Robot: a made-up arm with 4 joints.
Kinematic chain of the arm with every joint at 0, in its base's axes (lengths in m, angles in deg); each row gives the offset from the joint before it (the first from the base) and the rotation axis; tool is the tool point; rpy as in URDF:
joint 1: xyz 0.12 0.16 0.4 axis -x
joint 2: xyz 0.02 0 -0.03 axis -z
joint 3: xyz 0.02 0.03 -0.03 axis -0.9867 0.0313 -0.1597
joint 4: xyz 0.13 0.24 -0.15 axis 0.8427 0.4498 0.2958
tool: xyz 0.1 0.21 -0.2 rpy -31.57 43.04 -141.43
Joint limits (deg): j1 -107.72..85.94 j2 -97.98..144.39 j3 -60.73..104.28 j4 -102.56..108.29
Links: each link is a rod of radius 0.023 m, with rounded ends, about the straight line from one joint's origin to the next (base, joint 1, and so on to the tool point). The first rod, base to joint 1, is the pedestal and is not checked.
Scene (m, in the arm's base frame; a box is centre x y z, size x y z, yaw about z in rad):
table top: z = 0
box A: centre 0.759 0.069 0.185 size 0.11 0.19 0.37 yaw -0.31
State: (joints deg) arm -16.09 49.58 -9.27 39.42
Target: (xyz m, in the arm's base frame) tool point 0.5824 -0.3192 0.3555
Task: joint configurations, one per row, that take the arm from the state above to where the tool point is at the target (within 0.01 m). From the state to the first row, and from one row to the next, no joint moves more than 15 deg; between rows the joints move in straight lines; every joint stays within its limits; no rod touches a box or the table.
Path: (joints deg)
1: -10.89 63.33 -21.03 41.87
2: -5.70 77.09 -32.78 44.31
3: -0.50 90.84 -44.54 46.76
4: 4.69 104.60 -56.29 49.21
5: 8.43 110.06 -42.59 42.12
6: 12.17 115.52 -28.89 35.02
7: 15.91 120.98 -15.19 27.93

